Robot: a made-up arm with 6 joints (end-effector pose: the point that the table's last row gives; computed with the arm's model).
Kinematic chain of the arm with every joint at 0, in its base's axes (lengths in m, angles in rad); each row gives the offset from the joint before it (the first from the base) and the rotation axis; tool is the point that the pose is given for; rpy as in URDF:
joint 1: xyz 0 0 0.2 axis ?
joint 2: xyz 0 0 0 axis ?
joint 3: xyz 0.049 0 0.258 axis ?
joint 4: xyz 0.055 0 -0.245 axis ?
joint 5: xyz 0 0 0 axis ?
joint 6: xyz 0.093 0 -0.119 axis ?
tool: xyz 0 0 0 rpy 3.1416 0 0
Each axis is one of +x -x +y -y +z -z.
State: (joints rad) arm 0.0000 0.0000 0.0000 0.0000 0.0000 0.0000
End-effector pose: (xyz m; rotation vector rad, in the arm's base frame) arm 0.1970 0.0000 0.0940 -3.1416 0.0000 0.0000
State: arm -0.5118 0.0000 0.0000 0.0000 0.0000 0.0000
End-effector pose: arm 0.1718 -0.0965 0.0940 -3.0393 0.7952 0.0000
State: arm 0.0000 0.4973 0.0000 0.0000 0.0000 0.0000
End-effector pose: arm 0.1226 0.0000 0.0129 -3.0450 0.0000 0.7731
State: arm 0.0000 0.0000 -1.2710 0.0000 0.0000 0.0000
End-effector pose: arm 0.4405 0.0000 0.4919 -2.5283 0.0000 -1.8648
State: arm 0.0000 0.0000 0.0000 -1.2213 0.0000 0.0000
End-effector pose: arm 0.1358 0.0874 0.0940 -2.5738 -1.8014 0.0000
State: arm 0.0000 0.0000 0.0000 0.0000 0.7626 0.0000
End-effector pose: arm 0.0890 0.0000 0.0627 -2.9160 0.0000 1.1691
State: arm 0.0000 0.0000 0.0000 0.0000 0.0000 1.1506
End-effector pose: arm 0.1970 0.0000 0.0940 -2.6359 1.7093 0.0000
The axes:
joint 1: +z
joint 2: +y
joint 3: +y
joint 4: -z
joint 5: +y
joint 6: -z

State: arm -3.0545 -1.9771 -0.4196 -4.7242 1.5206 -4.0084
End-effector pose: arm 0.0724 -0.1083 0.4322 1.0948 1.2935 -1.2801
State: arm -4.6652 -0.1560 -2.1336 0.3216 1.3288 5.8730
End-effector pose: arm -0.0438 0.3024 0.6769 -1.0955 -1.9423 -0.7308
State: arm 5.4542 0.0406 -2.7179 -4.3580 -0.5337 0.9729
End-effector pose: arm 0.0300 -0.2279 0.7269 0.6971 0.4971 -1.1273
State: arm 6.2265 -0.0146 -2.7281 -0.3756 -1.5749 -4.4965
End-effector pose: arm -0.0457 0.0462 0.6625 0.4849 -1.2476 -1.4372
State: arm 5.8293 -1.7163 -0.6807 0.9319 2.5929 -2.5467
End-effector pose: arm -0.0497 0.1506 0.3324 -0.3970 -2.7957 -0.7772
